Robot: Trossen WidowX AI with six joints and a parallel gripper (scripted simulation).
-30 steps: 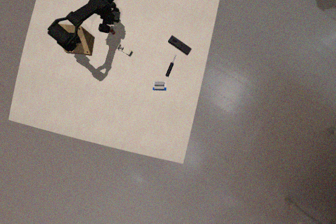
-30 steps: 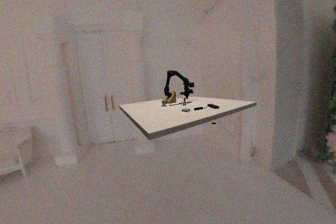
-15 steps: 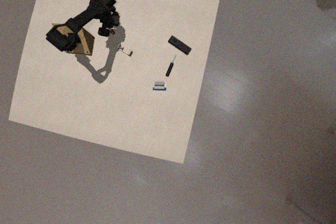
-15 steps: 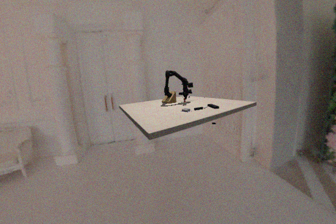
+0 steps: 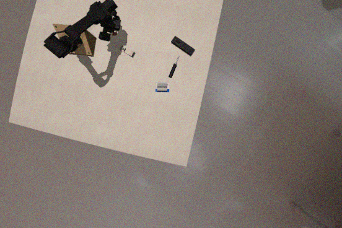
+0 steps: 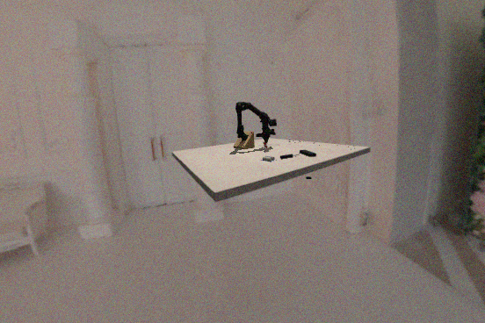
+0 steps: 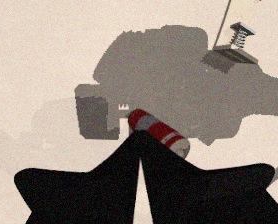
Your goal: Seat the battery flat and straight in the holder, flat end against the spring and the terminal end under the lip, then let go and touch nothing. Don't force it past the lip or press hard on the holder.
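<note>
Now: the battery 10 mm to the right of my gripper tip, 10 mm below it and 10 mm behind it. The rest, counted from my gripper tip: dark screwdriver (410 mm ahead, 190 mm to the right, 30 mm below); then dark flat bar (450 mm ahead, 60 mm to the right, 30 mm below).
</note>
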